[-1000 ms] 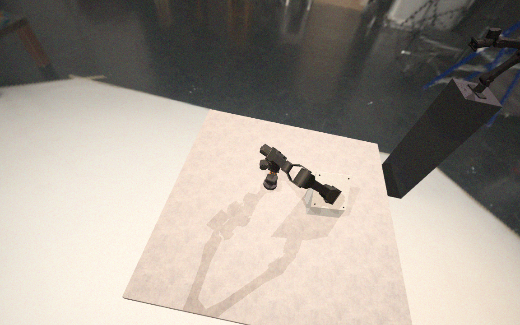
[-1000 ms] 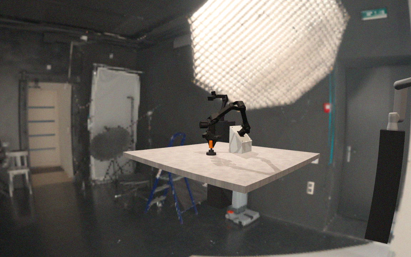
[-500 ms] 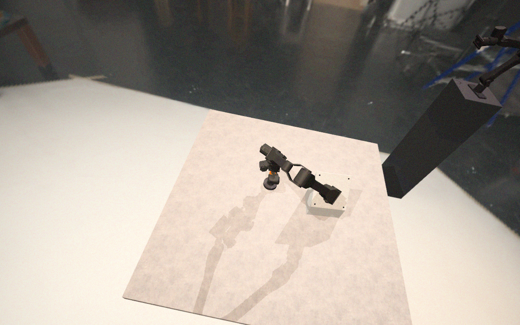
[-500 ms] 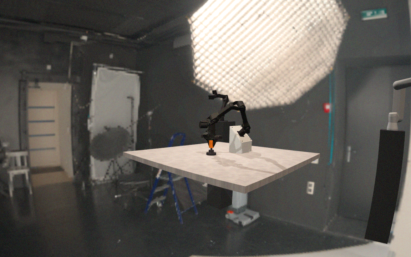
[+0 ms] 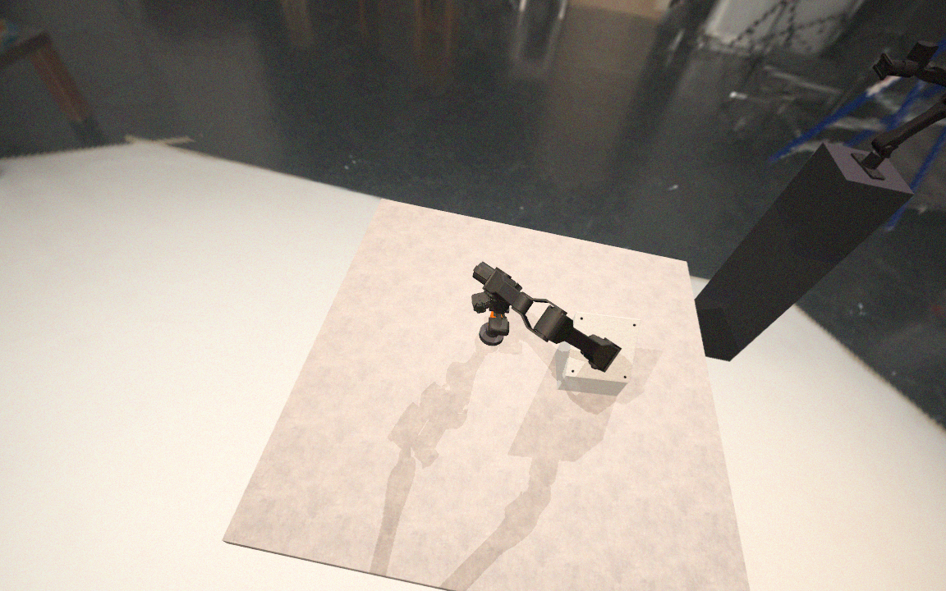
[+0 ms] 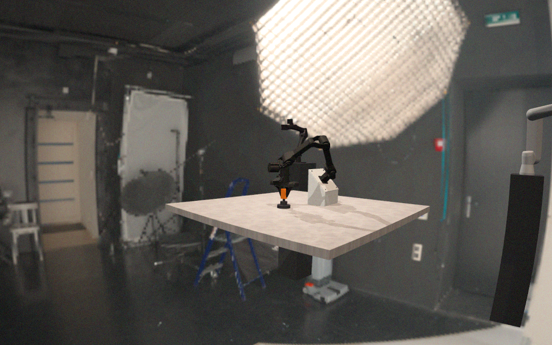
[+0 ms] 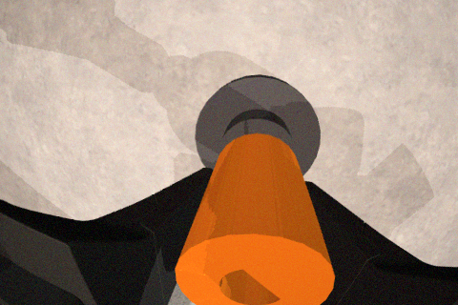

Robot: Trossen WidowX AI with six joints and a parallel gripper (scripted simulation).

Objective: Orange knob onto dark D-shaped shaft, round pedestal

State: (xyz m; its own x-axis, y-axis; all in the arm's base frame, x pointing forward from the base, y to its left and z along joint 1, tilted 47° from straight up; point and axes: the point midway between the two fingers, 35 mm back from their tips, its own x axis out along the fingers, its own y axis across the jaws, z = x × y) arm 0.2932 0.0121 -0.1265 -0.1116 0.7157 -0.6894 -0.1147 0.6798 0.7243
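My gripper tip is now 2 cm below the orange knob. Also, from my gripper tip: dark round pedestal: 4 cm below.
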